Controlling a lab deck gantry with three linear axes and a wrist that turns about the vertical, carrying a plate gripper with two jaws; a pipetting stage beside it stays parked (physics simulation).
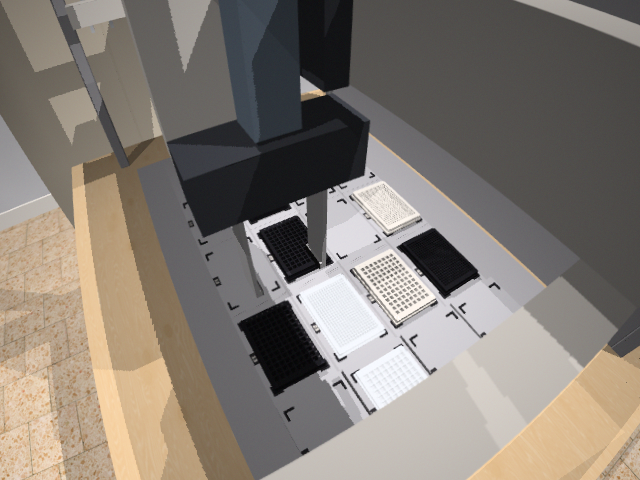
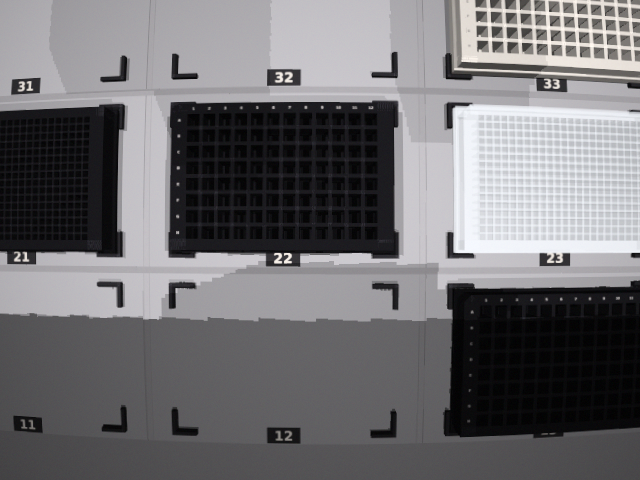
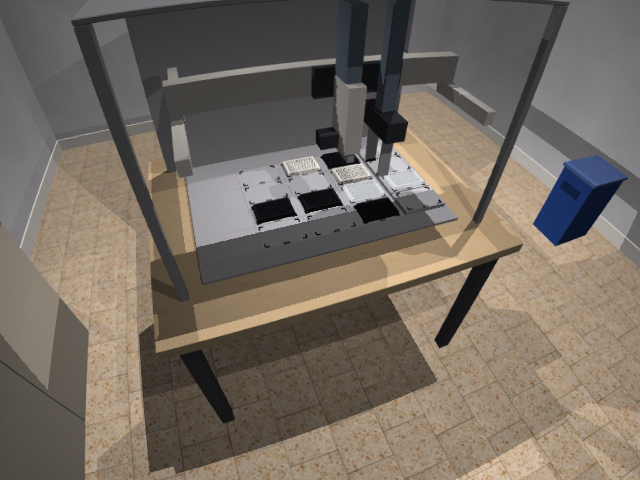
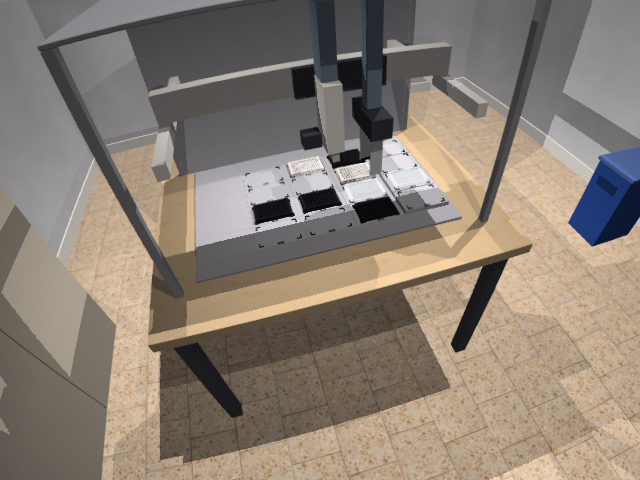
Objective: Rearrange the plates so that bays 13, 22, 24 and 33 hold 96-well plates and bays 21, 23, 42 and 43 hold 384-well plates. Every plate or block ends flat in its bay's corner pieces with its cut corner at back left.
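Places are measured from the robot's base along level axes (x ahead, y left, z up), in millimetres.
Where they show: gripper, fingertip midpoint: [image 1: 285, 271] [image 3: 375, 167] [image 4: 370, 166]; robot's base, link origin: [image 1: 184, 205] [image 3: 266, 247] [image 4: 260, 246].
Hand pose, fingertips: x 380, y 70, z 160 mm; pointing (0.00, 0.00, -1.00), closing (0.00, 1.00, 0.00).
Each offset is from my fingertips to the centre of the thing. "*": to the spot under its first point.
My gripper [image 1: 289, 280] [image 3: 376, 166] [image 4: 370, 165] is open and empty, high over the deck. Black 96-well plates lie in bay 22 (plate @(152 mm back, 80 mm left, 153 mm down) [image 1: 289, 245] [image 2: 281, 175]) and bay 13 (plate @(12 mm ahead, 27 mm right, 153 mm down) [image 1: 283, 343] [image 2: 547, 361]). A white 96-well plate @(176 mm ahead, 80 mm left, 138 mm down) [image 1: 391, 374] [image 3: 404, 179] is in bay 24, a cream 96-well plate @(12 mm ahead, 187 mm left, 153 mm down) [image 1: 394, 286] [image 2: 516, 63] in bay 33. 384-well plates: a black plate @(316 mm back, 80 mm left, 153 mm down) [image 2: 46, 180] [image 3: 273, 210] in bay 21, a white plate @(12 mm ahead, 80 mm left, 153 mm down) [image 1: 341, 315] [image 2: 547, 180] in 23, a cream plate @(152 mm back, 294 mm left, 153 mm down) [image 1: 386, 206] [image 3: 300, 165] in 42, a black plate @(12 mm ahead, 294 mm left, 153 mm down) [image 1: 439, 260] in 43. They look flat.
The parked pipetting stage [image 3: 350, 118] [image 4: 330, 118] hangs beside the gripper, toward the back of the deck. Bays 11, 12, 31 and 32 hold no plates. Upright frame posts @(* 323 mm ahead, 175 mm right, 223 mm up) [image 3: 516, 118] [image 4: 511, 113] stand at the deck's sides. A blue bin [image 3: 578, 201] stands on the floor.
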